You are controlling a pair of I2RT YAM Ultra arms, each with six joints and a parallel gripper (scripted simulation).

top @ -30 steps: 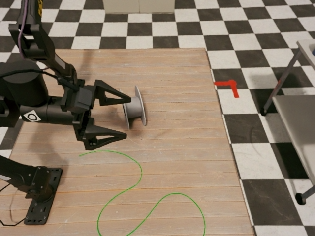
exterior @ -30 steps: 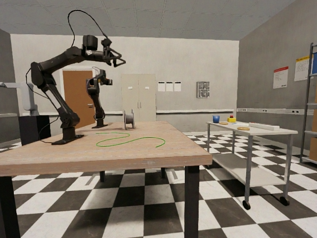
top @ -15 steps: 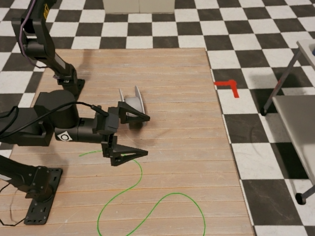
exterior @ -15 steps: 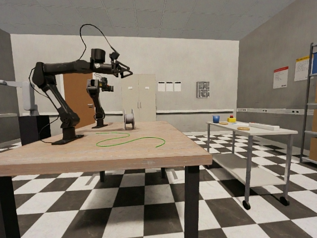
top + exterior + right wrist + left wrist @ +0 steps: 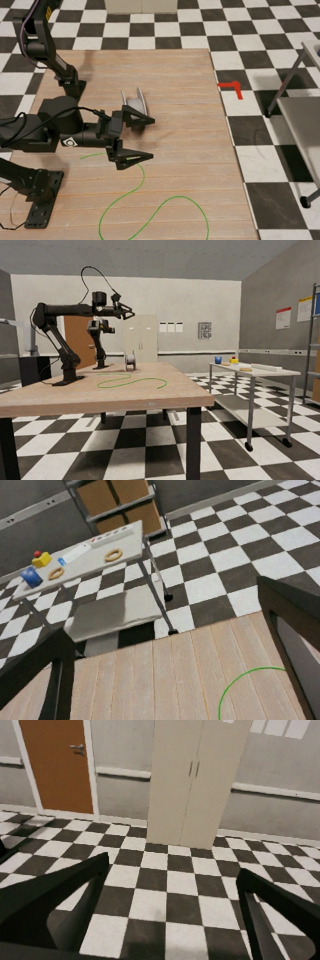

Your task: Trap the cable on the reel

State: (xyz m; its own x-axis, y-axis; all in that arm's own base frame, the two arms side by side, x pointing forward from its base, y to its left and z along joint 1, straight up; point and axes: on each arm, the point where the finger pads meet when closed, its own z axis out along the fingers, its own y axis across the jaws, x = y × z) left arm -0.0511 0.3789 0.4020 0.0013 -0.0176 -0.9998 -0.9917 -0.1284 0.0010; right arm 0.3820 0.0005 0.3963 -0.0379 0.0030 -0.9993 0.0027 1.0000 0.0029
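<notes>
Now: right hand 8 cm past the grey reel, 35 cm to the right of it and 31 cm above it.
</notes>
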